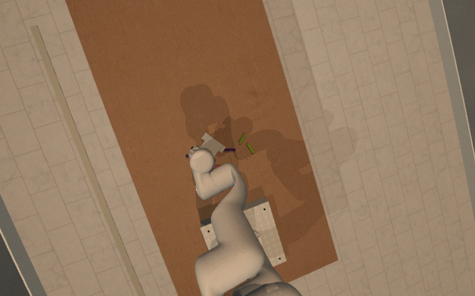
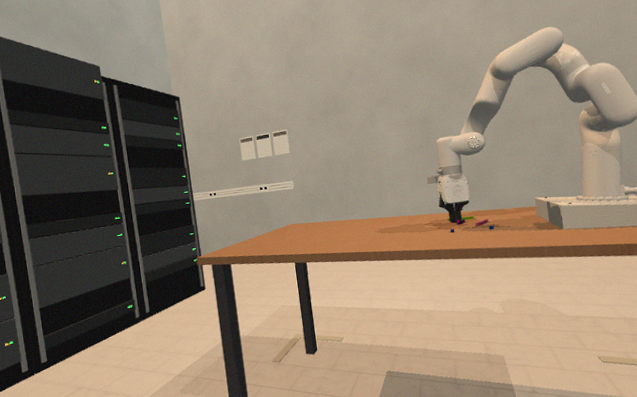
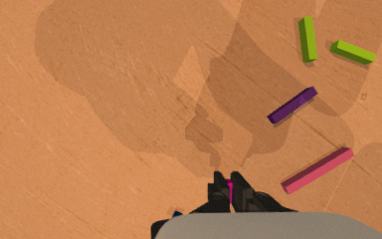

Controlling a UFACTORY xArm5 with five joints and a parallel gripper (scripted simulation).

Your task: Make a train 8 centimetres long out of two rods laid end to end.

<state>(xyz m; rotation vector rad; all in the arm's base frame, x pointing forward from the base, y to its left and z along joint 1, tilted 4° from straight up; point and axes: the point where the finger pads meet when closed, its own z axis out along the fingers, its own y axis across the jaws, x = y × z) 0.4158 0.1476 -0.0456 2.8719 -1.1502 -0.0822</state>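
My hand is 70 mm to the right of the blue rod and 40 mm above it. From my hand the other things lie so: purple rod 120 mm to the right, 40 mm below, 10 mm ahead; then pink rod 90 mm to the right, 70 mm behind, 40 mm below; then magenta rod 20 mm below.
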